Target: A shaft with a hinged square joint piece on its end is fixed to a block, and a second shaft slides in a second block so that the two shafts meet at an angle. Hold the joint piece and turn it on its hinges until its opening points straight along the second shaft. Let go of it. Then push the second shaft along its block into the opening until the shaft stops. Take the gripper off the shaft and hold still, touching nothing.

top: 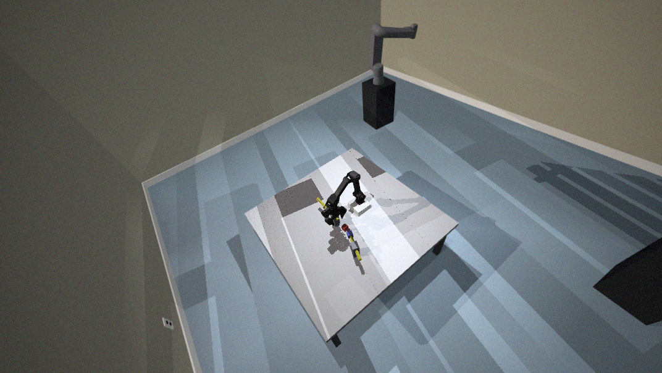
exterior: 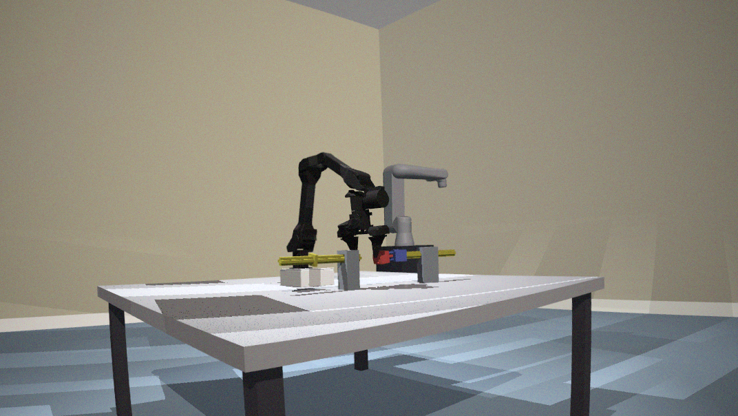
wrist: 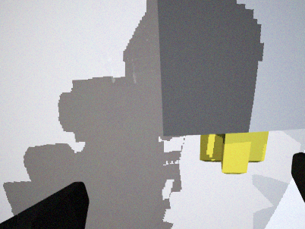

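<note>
My gripper tip is now 2 cm past the red square joint piece and 8 cm to the right of it.
</note>
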